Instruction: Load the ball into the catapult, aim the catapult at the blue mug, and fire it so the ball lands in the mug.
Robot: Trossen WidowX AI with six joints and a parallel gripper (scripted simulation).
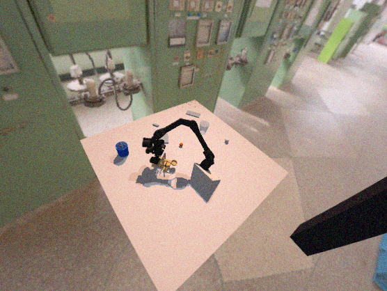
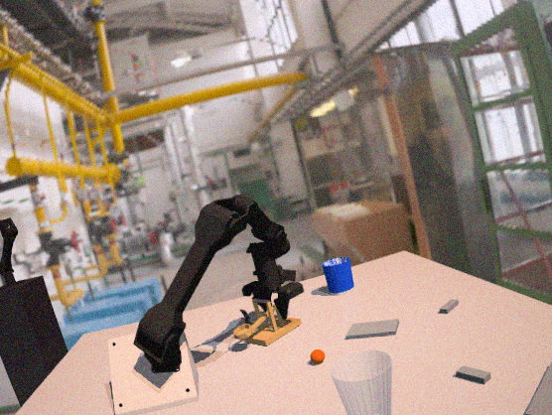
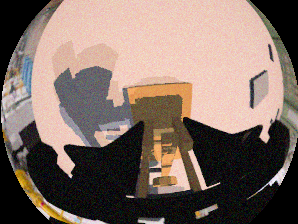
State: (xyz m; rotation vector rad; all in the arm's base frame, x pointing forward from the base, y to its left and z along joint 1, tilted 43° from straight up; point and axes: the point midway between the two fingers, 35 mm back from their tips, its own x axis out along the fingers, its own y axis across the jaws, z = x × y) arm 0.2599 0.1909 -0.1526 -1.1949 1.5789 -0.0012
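Now: gripper tip 26 cm to the left of the orange ball, 7 cm short of it and 2 cm above it. Round my gripper tip: wooden catapult: 6 cm behind, 4 cm to the right, 2 cm above; blue mug: 21 cm ahead, 20 cm to the left; clear cup: 54 cm to the right, 12 cm ahead.
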